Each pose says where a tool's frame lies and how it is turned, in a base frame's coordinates. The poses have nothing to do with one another.
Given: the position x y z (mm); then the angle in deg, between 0 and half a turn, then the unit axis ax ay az.
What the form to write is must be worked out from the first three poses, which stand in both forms.
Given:
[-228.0 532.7 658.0 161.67 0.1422 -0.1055 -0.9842]
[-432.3 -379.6 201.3 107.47 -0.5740 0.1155 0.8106]
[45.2 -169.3 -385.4 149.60 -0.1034 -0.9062 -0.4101]
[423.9 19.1 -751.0 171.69 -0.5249 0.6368 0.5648]
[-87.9 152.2 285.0 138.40 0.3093 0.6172 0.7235]
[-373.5 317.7 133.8 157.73 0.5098 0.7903 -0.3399]
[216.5 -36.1 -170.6 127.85 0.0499 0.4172 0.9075]
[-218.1 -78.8 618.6 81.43 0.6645 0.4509 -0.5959]
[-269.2 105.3 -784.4 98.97 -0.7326 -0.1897 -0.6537]
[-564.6 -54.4 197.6 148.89 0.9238 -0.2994 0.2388]
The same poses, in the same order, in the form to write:
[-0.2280 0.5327 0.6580 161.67 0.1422 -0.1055 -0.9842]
[-0.4323 -0.3796 0.2013 107.47 -0.5740 0.1155 0.8106]
[0.0452 -0.1693 -0.3854 149.60 -0.1034 -0.9062 -0.4101]
[0.4239 0.0191 -0.7510 171.69 -0.5249 0.6368 0.5648]
[-0.0879 0.1522 0.2850 138.40 0.3093 0.6172 0.7235]
[-0.3735 0.3177 0.1338 157.73 0.5098 0.7903 -0.3399]
[0.2165 -0.0361 -0.1706 127.85 0.0499 0.4172 0.9075]
[-0.2181 -0.0788 0.6186 81.43 0.6645 0.4509 -0.5959]
[-0.2692 0.1053 -0.7844 98.97 -0.7326 -0.1897 -0.6537]
[-0.5646 -0.0544 0.1976 148.89 0.9238 -0.2994 0.2388]

